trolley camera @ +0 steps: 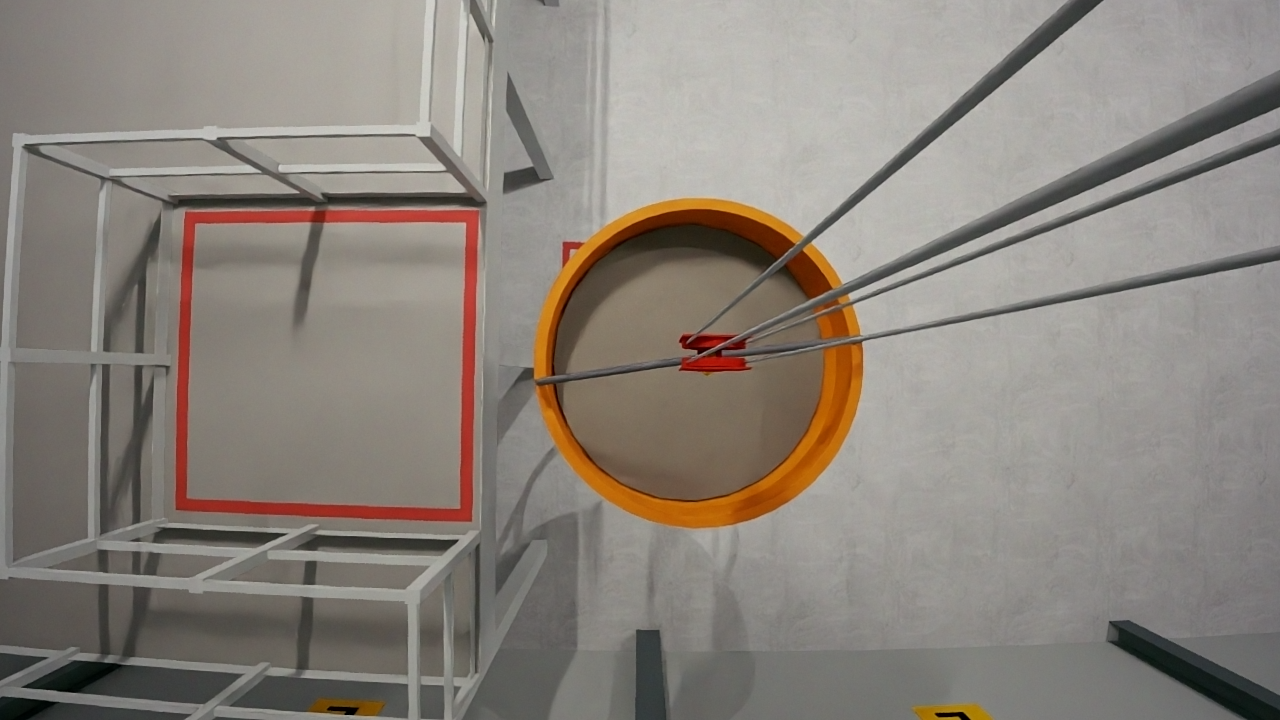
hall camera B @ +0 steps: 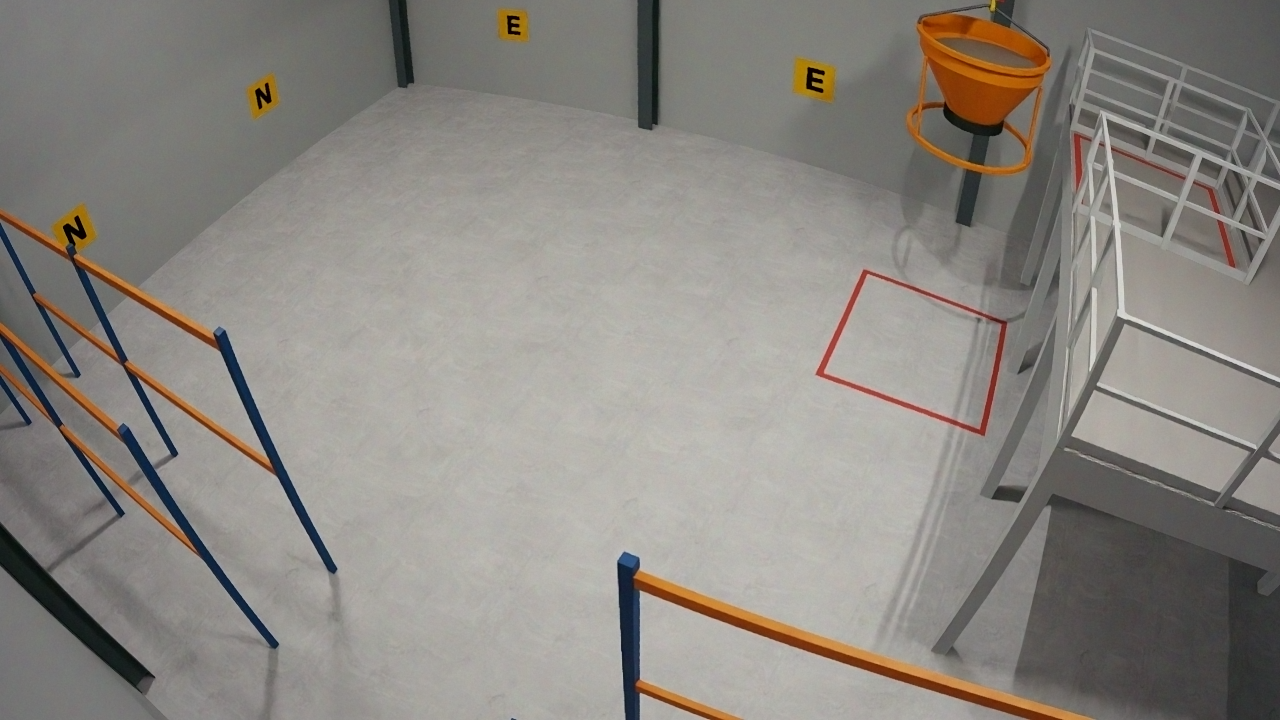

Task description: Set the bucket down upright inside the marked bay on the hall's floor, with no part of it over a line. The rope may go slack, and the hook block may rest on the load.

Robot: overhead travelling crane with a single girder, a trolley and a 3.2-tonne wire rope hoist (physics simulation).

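Observation:
The orange bucket hangs upright in the air, filled with grey material, with a ring-shaped foot frame under its cone. My gripper, the hook under the red hook block, holds the bucket by its bail. The marked bay is a red outline on the floor. In the trolley view one corner of the bay shows past the bucket's upper left rim, and the bucket hides other parts of it. In hall camera B the bucket appears above and beyond the bay, before the E wall.
A raised grey platform with white railings stands close beside the bay and bears another red outline. Blue and orange frames stand at the left, and another orange rail is at the front. Dark wall columns line the E wall.

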